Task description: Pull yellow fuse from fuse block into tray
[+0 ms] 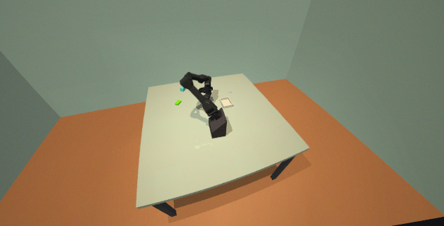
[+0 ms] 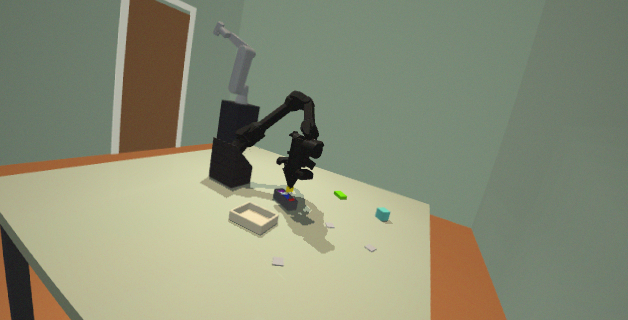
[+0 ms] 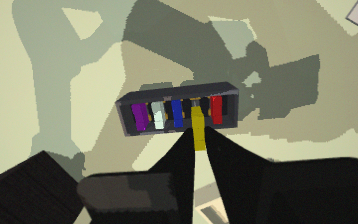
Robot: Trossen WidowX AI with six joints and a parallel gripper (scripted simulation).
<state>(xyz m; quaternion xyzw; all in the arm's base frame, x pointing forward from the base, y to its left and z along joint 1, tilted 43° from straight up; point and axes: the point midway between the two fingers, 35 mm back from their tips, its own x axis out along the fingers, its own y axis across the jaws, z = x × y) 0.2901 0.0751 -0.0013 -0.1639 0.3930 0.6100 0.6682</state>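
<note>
My gripper tip is now 190 mm to the left of the cream tray, 70 mm above it and 10 mm short of it. Also, from my gripper tip: yellow fuse 10 mm below.
</note>
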